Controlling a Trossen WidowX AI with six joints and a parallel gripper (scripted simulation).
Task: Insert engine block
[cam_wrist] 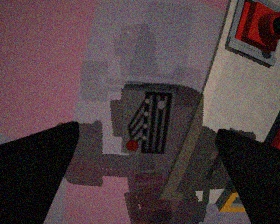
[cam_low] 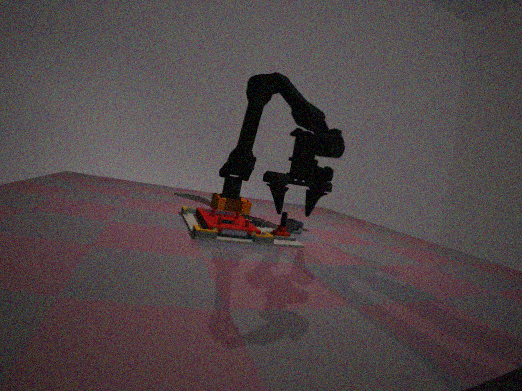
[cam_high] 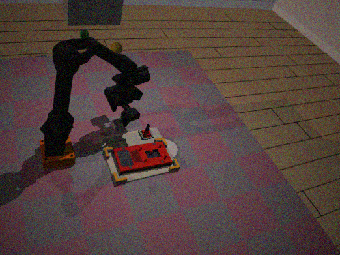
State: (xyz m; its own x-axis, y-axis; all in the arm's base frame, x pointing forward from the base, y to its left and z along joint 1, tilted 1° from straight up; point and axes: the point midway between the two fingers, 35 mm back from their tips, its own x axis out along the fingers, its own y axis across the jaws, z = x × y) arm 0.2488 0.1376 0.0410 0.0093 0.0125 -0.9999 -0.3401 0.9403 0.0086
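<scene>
Now: gripper tip 3 cm above the grey ribbed engine block. Round my gripper tip: black upright stick (11 cm ahead, 6 cm to the right, 1 cm below).
</scene>
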